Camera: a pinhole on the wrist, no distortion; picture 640 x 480 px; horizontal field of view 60.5 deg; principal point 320.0 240.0 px. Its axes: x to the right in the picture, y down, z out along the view. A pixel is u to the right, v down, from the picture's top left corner.
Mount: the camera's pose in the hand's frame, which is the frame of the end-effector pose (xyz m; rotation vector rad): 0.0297 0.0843 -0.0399 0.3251 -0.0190 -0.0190
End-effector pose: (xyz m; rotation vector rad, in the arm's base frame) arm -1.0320 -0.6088 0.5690 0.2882 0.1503 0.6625
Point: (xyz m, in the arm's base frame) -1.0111 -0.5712 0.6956
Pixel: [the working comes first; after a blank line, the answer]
In the camera's frame: 0.0074 0.0227 0.1577

345.6 319.0
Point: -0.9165 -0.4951 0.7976
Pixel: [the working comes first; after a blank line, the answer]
In the camera's frame: 0.1248 0.0890 0.2412

603.9 442.5
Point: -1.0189 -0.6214 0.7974
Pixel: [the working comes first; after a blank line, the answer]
In the camera's frame: -0.0331 0.0544 0.2592

250.0 355.1
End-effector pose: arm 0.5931 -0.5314 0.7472 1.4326 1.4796 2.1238
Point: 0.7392 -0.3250 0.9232
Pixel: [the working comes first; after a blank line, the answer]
In the camera's frame: 0.1304 0.1012 0.2693

585.6 446.1
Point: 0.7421 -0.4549 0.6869
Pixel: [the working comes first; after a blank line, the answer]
In the camera's frame: -0.0905 -0.0486 0.2307

104.7 124.3
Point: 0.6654 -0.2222 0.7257
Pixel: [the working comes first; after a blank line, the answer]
In the camera's frame: 0.1183 -0.1211 0.3433

509.1 46.4
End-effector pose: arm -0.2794 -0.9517 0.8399 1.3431 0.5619 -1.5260
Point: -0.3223 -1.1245 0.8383
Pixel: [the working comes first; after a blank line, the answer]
In the camera's frame: 0.0348 0.0162 0.2097

411.0 282.4
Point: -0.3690 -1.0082 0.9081
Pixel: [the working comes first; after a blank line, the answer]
In the camera's frame: -0.0763 -0.0701 0.1814

89.3 27.9
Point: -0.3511 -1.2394 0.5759
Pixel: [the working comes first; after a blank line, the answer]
In the camera's frame: 0.3181 -0.0110 0.2528

outside the picture
